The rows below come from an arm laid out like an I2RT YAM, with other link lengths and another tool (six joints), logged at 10 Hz.
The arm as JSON. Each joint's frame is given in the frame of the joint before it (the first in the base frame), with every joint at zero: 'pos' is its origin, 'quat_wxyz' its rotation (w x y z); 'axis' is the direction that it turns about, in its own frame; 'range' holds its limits. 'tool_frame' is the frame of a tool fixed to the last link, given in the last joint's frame.
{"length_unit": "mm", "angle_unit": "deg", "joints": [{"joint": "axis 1", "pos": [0.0, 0.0, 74.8], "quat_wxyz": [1.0, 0.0, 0.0, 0.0], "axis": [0.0, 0.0, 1.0], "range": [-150.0, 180.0]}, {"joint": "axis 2", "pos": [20.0, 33.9, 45.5], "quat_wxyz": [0.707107, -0.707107, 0.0, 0.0], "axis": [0.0, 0.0, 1.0], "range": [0.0, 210.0]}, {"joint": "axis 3", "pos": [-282.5, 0.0, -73.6], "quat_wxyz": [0.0, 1.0, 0.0, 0.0], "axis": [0.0, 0.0, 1.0], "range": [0.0, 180.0]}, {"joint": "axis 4", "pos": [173.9, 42.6, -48.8], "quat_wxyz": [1.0, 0.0, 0.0, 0.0], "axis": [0.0, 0.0, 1.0], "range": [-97.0, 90.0]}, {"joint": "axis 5", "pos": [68.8, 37.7, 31.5], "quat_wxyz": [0.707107, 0.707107, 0.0, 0.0], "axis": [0.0, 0.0, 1.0], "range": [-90.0, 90.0]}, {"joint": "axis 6", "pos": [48.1, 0.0, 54.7], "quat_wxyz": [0.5, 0.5, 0.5, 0.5], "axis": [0.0, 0.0, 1.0], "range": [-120.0, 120.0]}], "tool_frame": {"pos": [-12.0, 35.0, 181.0], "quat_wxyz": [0.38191, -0.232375, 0.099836, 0.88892]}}
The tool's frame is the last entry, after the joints.
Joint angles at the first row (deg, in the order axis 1, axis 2, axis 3, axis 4, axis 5, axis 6):
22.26, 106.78, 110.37, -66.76, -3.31, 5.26
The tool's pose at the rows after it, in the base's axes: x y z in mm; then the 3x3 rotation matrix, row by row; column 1 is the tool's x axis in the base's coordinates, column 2 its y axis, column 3 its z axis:
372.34 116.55 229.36; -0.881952 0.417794 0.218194; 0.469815 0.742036 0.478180; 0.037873 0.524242 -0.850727
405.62 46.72 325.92; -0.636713 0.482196 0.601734; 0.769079 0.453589 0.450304; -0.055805 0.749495 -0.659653
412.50 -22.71 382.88; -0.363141 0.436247 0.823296; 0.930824 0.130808 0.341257; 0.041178 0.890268 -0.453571
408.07 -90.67 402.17; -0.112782 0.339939 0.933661; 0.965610 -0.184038 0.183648; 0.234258 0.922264 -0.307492
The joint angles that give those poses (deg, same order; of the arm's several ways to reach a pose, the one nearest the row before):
18.61, 102.19, 119.15, -66.48, 1.21, 11.75
10.52, 97.34, 128.86, -65.10, 7.86, 25.32
1.35, 95.07, 133.18, -63.11, 10.31, 39.46
-8.62, 94.67, 133.82, -62.04, 10.28, 54.15

